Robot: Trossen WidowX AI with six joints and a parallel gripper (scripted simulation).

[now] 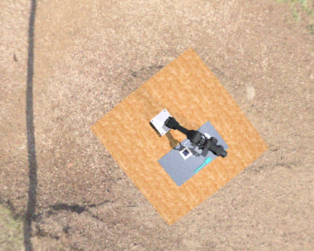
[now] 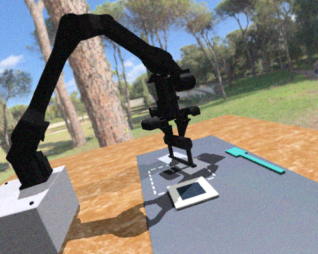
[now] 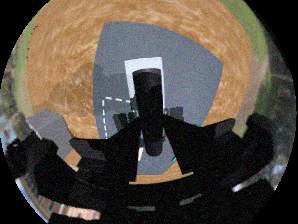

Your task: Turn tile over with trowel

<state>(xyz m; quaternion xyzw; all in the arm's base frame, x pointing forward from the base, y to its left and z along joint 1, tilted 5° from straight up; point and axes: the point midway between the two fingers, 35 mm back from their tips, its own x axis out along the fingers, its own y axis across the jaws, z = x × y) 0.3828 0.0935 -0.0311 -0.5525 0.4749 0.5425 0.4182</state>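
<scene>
Now: gripper tip 10 mm short of the grey mat, 140 mm to the left of it and 80 mm above it. Round my gripper tip: tile 50 mm behind, 180 mm to the right, 60 mm below; then teal trowel 150 mm ahead, 130 mm to the right, 60 mm below.
</scene>
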